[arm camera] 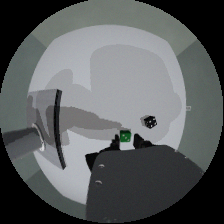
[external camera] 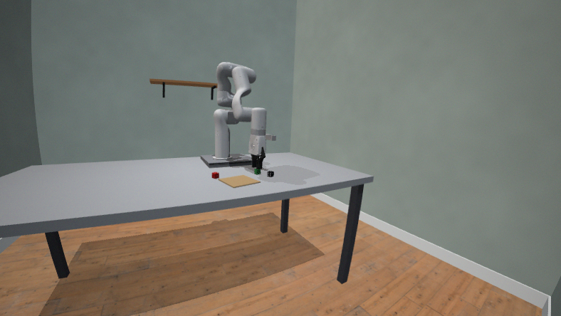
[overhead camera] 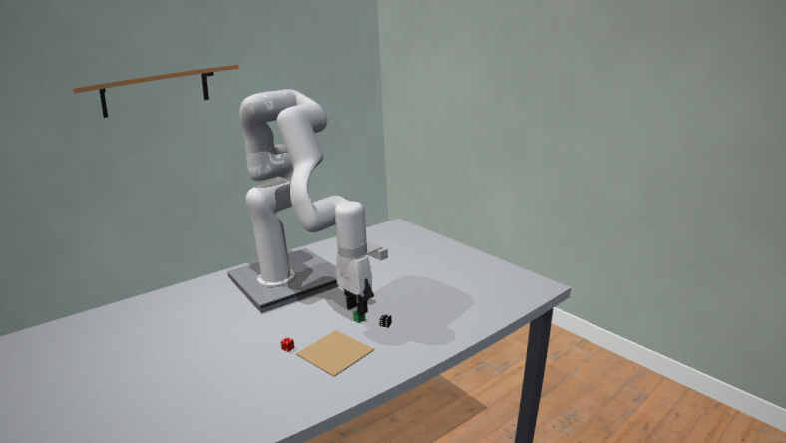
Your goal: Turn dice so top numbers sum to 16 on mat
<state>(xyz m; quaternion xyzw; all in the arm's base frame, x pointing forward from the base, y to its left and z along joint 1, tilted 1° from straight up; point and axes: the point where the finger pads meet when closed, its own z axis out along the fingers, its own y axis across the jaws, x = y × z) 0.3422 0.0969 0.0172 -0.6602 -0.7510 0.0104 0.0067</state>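
My gripper is now 4 cm above the green die. From my hand the other things lie so: black die 7 cm ahead, 5 cm to the left, 4 cm below; tan mat 13 cm to the right, 9 cm ahead, 5 cm below; red die 22 cm to the right, 4 cm below, 1 cm ahead.
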